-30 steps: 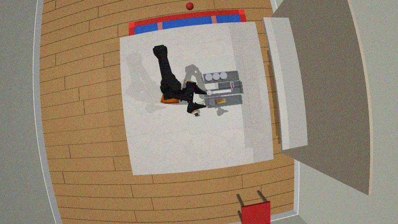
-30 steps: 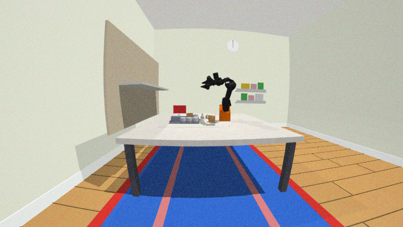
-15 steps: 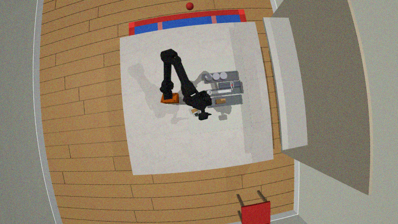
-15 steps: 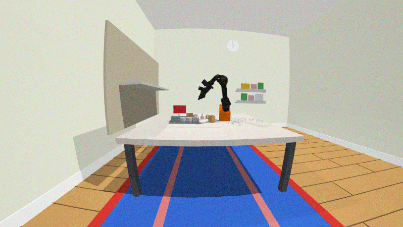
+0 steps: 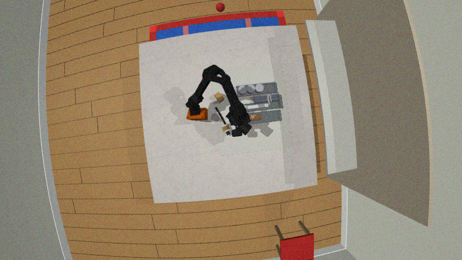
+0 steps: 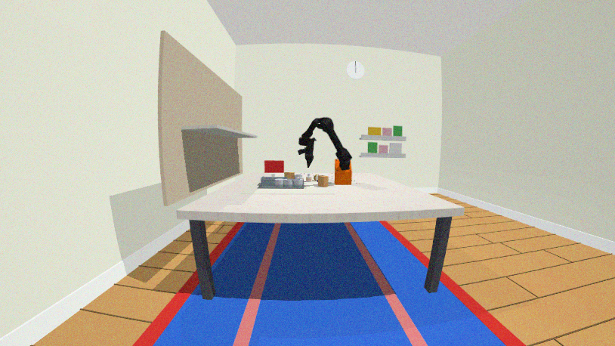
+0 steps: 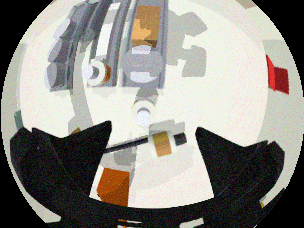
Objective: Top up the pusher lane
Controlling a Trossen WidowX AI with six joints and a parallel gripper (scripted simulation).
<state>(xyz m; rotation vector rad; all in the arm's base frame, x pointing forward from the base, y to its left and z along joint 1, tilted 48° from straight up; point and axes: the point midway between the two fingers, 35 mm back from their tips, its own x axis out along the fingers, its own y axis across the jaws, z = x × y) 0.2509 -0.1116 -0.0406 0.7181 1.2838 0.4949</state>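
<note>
The dark-handled tool is 100 mm behind my gripper tip, 70 mm to the left of it and 110 mm below it. Also, from my gripper tip: wall shelf 570 mm ahead, 70 mm to the left, 250 mm above.
</note>
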